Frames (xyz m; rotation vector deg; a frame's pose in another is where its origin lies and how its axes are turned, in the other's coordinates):
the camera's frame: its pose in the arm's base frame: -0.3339 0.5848 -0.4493 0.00 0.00 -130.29
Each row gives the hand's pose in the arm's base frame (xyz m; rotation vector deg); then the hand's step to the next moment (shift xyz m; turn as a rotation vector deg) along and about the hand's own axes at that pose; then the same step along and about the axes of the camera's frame.
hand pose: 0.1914 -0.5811 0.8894 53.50 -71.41 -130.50
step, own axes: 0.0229 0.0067 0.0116 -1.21 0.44 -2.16
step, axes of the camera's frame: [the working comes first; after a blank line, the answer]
step, axes of the arm's base frame: -0.0243 -0.0105 0.0017 2.39 -0.79 -0.01

0.0237 -0.0117 0.0017 -0.95 2.33 -0.01
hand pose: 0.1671 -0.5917 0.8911 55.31 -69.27 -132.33
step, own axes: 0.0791 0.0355 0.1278 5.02 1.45 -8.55
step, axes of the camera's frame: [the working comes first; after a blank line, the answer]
step, axes of the arm's base frame: -0.1465 0.0071 0.0484 2.57 -8.70 -4.26

0.0893 -0.1163 0.0484 4.97 7.58 -4.26
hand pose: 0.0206 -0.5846 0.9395 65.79 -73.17 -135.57
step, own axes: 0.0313 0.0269 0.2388 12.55 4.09 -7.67
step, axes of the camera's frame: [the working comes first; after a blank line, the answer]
step, axes of the arm's base frame: -0.1980 0.1144 0.0803 -3.56 -13.61 -5.93

0.0408 -0.2250 0.0803 12.68 6.09 -5.93
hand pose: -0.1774 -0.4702 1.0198 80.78 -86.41 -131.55
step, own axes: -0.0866 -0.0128 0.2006 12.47 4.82 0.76
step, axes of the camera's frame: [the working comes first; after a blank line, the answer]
step, axes of the arm's base frame: -0.0858 0.1894 0.0682 -9.75 -8.04 -4.44

-0.0890 -0.1880 0.0682 12.44 -2.24 -4.44
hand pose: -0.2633 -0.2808 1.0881 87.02 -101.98 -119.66
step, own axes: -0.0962 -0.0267 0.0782 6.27 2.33 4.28
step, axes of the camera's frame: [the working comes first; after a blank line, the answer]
step, axes of the arm's base frame: 0.0150 0.1216 0.0327 -7.37 -1.07 -2.74

-0.1025 -0.0672 0.0327 5.59 -4.93 -2.74
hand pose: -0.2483 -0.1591 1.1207 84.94 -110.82 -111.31
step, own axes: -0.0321 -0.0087 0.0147 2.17 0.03 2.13
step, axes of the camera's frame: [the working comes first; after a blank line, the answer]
step, axes of the arm's base frame: 0.0136 0.0326 0.0084 -2.50 0.30 -1.70

-0.0337 -0.0107 0.0084 1.39 -2.10 -1.70
